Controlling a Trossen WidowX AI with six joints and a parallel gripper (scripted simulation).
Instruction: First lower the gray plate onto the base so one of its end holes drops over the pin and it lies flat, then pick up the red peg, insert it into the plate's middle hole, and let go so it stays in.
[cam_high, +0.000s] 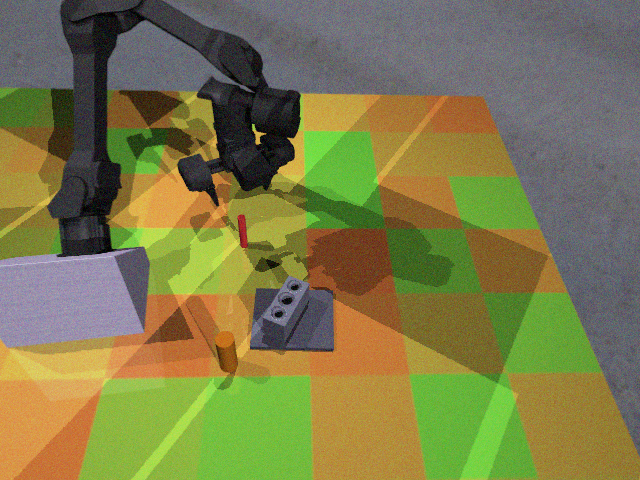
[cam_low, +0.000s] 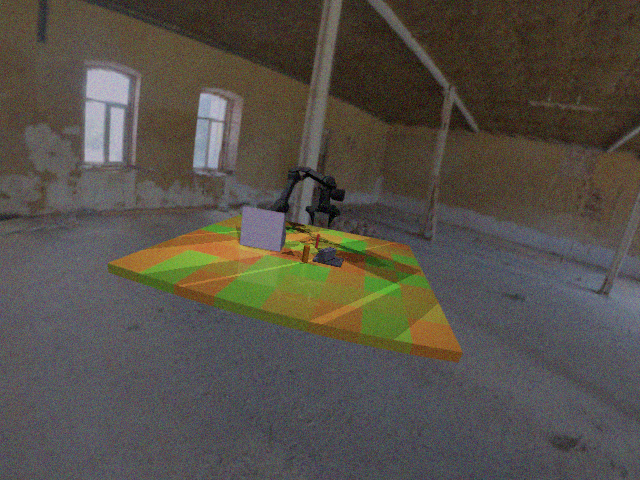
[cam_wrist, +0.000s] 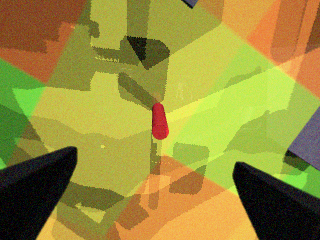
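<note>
My gripper tip is now 90 mm above the red peg. Also, from my gripper tip: orange cylinder 260 mm to the right, 90 mm below, 10 mm behind; then gray plate 170 mm to the right, 90 mm below, 80 mm ahead; then dark square base 160 mm to the right, 120 mm below, 90 mm ahead.
</note>
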